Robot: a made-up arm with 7 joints.
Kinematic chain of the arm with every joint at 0, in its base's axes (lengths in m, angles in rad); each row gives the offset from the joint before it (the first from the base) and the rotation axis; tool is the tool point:
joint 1: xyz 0 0.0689 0 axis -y
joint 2: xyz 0 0.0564 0 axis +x
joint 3: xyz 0 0 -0.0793 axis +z
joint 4: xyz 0 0 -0.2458 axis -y
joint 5: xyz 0 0 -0.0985 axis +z
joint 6: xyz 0 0 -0.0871 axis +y
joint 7: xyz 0 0 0 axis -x
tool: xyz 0 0 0
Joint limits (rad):
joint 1: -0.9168..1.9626
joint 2: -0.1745..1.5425
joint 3: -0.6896..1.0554
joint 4: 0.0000..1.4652
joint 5: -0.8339..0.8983
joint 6: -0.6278..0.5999
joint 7: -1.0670..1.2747
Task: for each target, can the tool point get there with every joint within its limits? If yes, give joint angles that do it. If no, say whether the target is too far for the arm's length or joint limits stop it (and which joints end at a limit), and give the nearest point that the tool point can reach.
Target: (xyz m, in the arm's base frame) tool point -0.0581 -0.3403 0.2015
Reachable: no: joint limits stop it (at a limit: joint 1, joint 2, joint 3, joint 4) | nearest point 0.2405 -0.0502 0.2534 | short by 0.420 m
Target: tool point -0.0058 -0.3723 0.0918
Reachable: no: joint limits stop it (at a limit: joint 1, joint 2, joint 3, joint 4) | nearest point 0.2405 -0.0502 0.2534 | short by 0.437 m
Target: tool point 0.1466 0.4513 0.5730
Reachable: no: too far | nearest point 0.1934 0.3848 0.2706 | short by 0.313 m
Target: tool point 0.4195 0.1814 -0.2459
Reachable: yes | joints 0.8379 0.1966 -0.3701 0.6017 -0.4224 0.1266 0.0031
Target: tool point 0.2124 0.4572 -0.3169
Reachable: yes | joints 0.4619 0.7634 -0.4184 0.2928 0.7087 -0.5248 -0.0383
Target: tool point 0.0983 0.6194 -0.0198
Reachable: yes | joints 0.7242 1.4004 0.0821 0.3332 0.5046 0.0451 -0.3796
